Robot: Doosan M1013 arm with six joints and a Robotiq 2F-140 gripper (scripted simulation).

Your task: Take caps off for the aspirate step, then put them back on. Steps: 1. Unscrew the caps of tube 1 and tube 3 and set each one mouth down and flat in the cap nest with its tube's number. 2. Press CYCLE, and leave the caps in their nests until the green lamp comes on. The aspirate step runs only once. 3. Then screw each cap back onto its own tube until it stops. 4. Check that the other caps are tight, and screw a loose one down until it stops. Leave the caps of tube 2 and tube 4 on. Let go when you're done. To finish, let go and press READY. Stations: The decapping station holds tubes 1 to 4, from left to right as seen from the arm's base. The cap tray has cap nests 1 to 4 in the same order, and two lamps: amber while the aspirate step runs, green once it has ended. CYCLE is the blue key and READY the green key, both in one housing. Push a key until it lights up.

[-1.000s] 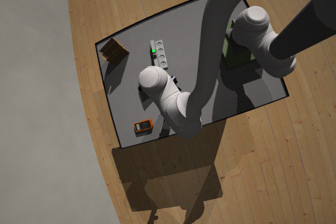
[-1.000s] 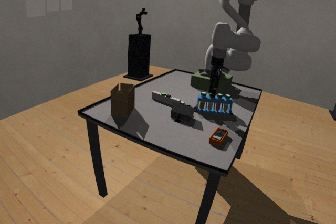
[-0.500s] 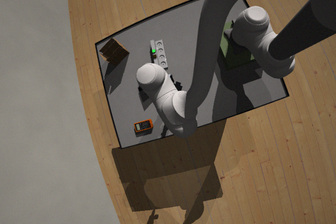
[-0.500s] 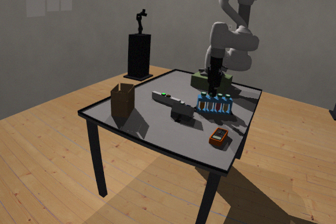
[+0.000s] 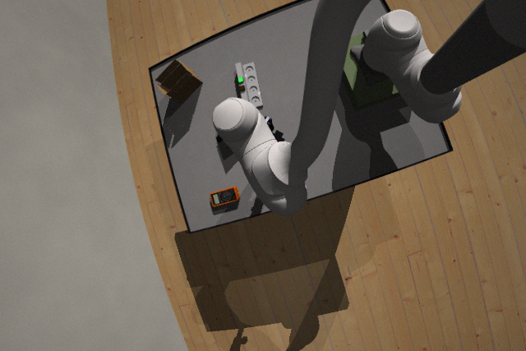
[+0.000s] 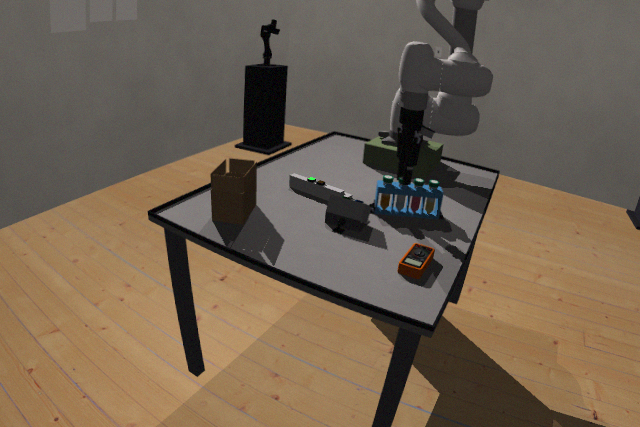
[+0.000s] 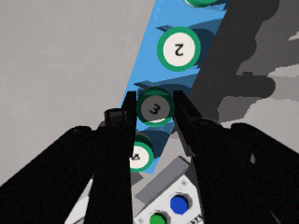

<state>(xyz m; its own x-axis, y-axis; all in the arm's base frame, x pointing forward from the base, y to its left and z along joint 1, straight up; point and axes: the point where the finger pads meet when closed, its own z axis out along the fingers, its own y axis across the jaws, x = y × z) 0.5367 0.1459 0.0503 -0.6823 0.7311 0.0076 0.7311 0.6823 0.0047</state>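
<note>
Right now the cap 2 is 50 mm to the left of my hand, 30 mm below it and 20 mm behind it. Also, from my hand: green key: 140 mm to the right, 140 mm ahead, 70 mm below; then cap 1: 100 mm to the left, 40 mm behind, 30 mm below; then blue key: 140 mm ahead, 100 mm to the right, 70 mm below.
</note>
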